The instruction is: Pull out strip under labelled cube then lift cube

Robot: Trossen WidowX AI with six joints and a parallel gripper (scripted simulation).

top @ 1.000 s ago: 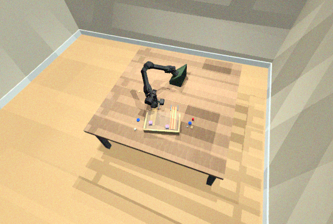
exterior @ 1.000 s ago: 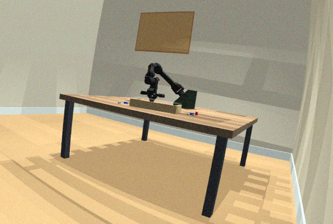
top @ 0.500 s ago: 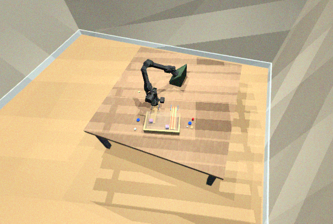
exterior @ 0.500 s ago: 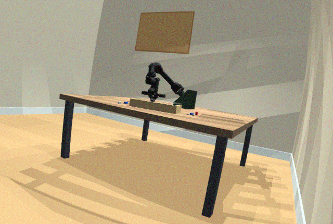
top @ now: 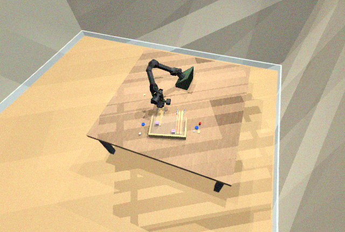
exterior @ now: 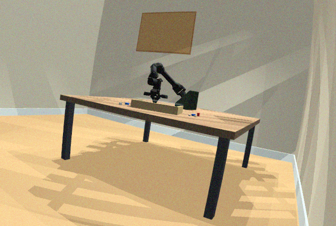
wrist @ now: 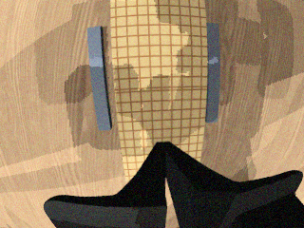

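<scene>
Right now the tan checked strip is 9 cm ahead of my gripper tip and 1 cm to the left of it. Round my gripper tip: white bit 33 cm ahead, 10 cm to the right; red piece 11 cm ahead, 40 cm to the left, 1 cm above.
</scene>
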